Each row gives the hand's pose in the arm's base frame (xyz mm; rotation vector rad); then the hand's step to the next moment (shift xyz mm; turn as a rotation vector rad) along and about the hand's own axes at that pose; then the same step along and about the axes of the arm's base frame.
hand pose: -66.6 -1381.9 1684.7 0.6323 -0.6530 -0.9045
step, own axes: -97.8 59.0 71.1 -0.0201 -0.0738 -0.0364
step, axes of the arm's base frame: -67.9 96.1 65.2 -0.0190 -0.0096 -0.0820
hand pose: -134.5 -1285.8 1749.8 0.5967 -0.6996 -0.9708
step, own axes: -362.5 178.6 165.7 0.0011 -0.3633 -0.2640
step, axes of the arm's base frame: -170.9 376.4 140.9 0.0091 -0.1240 -0.4315
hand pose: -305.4 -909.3 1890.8 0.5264 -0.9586 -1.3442
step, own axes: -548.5 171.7 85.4 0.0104 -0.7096 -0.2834
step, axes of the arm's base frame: 57.7 577.2 33.6 -0.1730 -0.2039 -0.7158
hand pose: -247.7 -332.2 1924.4 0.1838 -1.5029 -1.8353
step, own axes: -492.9 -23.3 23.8 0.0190 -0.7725 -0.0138
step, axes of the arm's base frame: 328.1 323.6 -178.0 -0.3527 0.0050 -0.6877
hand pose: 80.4 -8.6 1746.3 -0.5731 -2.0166 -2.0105
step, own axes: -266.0 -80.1 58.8 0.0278 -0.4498 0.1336
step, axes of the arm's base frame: 209.8 31.5 -188.8 -0.2052 0.1455 -0.3971
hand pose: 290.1 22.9 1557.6 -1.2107 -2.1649 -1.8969
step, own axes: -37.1 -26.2 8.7 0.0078 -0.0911 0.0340
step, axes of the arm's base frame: 15.5 -11.1 -42.1 -0.0399 0.0365 -0.0812
